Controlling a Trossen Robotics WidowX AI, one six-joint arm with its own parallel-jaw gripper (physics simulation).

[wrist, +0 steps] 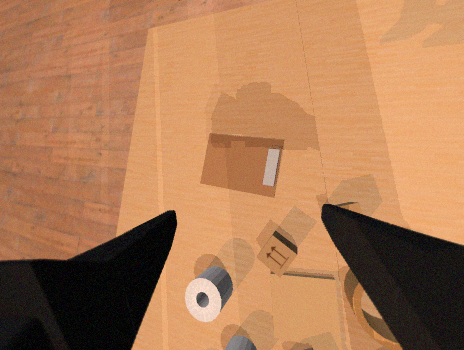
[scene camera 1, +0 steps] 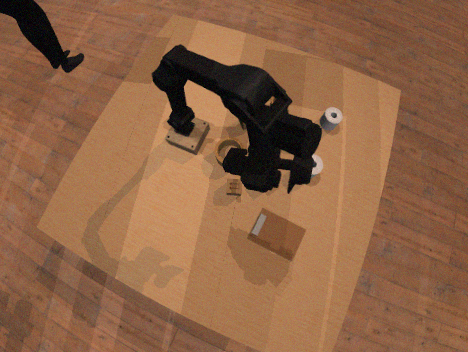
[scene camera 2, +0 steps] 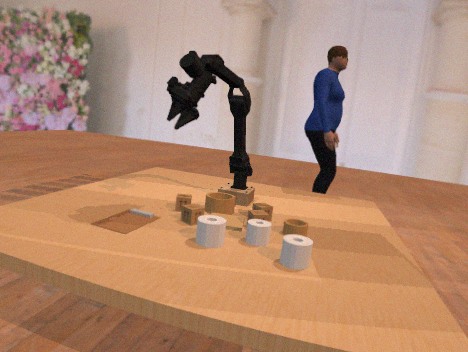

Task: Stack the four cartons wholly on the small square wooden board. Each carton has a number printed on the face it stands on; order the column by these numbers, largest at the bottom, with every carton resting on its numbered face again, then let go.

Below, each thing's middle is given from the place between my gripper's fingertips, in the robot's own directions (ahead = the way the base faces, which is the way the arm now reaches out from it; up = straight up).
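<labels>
There is the square wooden board (scene camera 1: 271,231), and counting from my hand I find it 110 mm ahead, 80 mm to the right and 300 mm below.
</labels>
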